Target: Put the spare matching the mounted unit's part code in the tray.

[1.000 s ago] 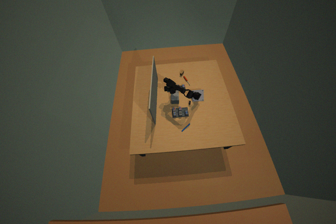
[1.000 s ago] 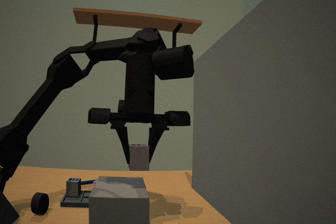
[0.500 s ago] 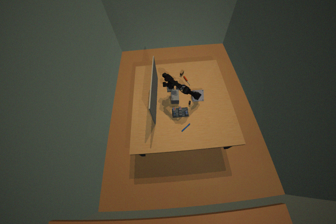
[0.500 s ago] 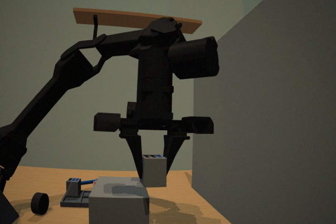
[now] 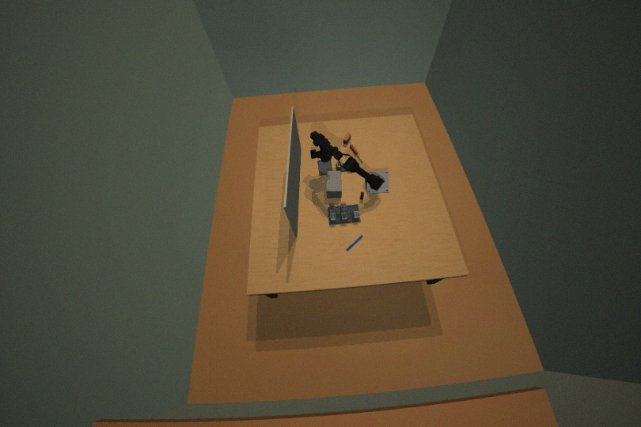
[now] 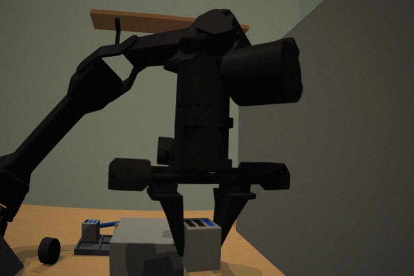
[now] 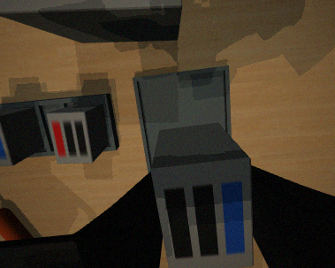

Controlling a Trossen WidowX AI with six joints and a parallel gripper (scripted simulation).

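Right now the dark tray is 10 mm to the right of my gripper tip and 110 mm below it. From my gripper tip the other things lie so: grey mounted unit (40 mm behind, 180 mm to the left, 60 mm below); then grey spare block (20 mm above); then tall grey panel (210 mm ahead, 140 mm to the left, 110 mm above).
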